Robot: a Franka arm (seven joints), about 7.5 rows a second.
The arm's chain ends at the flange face. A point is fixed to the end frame.
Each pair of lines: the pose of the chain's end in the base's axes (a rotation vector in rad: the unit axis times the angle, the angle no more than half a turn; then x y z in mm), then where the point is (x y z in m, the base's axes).
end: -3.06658 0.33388 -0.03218 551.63 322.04 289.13
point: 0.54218 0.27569 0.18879
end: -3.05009 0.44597 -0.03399 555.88 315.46 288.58
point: 0.54301 0.27023 0.18810
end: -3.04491 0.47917 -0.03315 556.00 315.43 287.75
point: 0.54204 0.27055 0.18726
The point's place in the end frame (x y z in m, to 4 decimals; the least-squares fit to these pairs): -0.0007 0.0531 0.0974
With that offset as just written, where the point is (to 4 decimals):
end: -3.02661 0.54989 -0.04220 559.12 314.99 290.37
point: 0.5436 0.2714 0.1895
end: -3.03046 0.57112 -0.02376 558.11 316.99 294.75
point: 0.5407 0.2731 0.1944
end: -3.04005 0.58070 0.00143 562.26 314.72 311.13
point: 0.5428 0.2701 0.2114
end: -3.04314 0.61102 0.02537 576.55 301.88 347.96
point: 0.5546 0.2571 0.2489
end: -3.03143 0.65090 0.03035 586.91 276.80 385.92
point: 0.5634 0.2330 0.2867
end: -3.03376 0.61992 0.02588 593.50 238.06 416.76
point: 0.5713 0.1942 0.3173
